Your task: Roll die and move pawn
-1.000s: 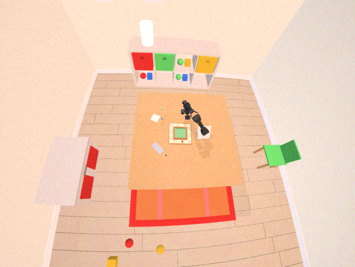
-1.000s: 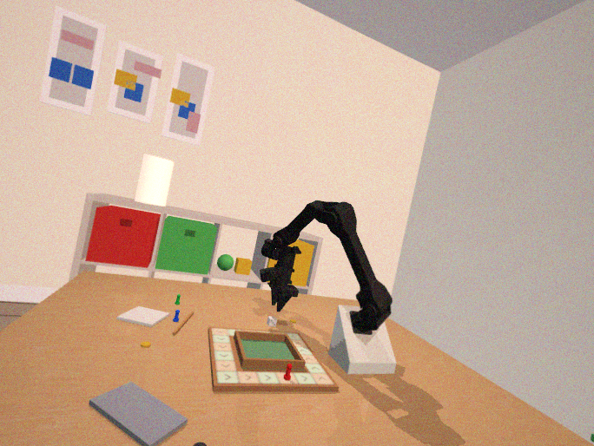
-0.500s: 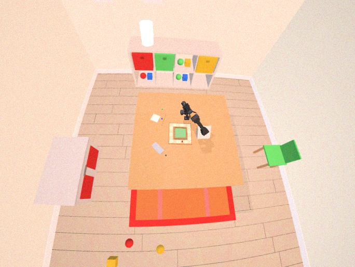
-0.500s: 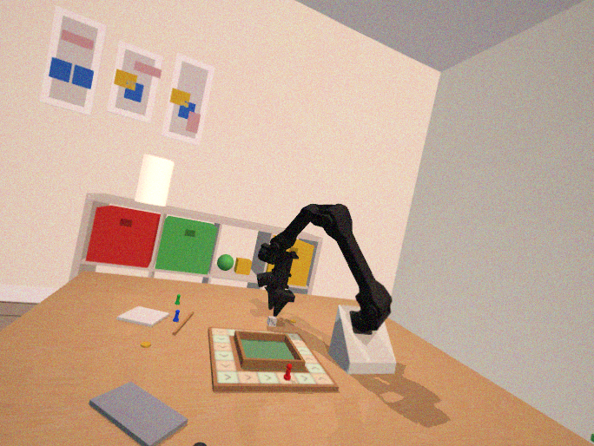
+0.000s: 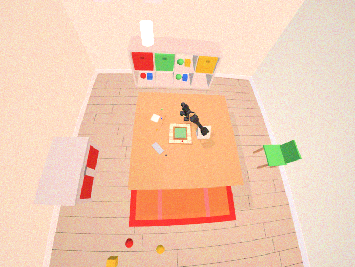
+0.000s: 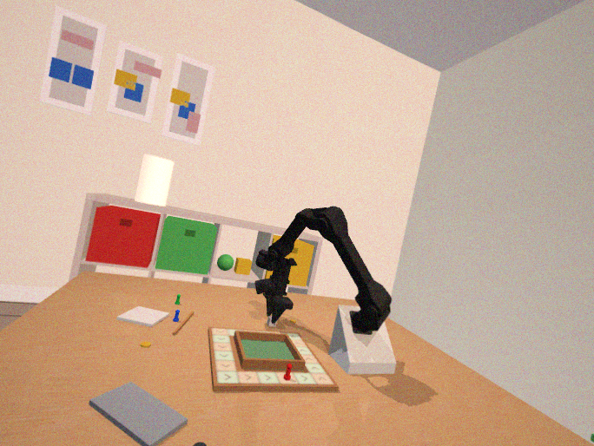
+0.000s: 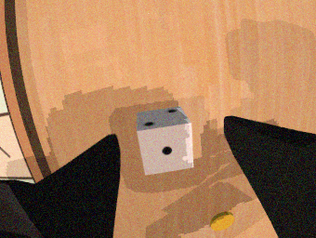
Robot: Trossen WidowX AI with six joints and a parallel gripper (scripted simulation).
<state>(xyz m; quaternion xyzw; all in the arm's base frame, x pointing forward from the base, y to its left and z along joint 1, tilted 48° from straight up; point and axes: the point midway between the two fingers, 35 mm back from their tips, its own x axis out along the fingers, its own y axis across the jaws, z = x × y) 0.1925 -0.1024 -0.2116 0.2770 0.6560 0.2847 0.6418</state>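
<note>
Right now the white die is right at my gripper tip. Round my gripper tip: green pawn: 300 mm ahead, 130 mm to the right; then blue pawn: 300 mm ahead, 10 mm to the left; then pencil: 280 mm ahead, 30 mm to the left, 10 mm below.
</note>
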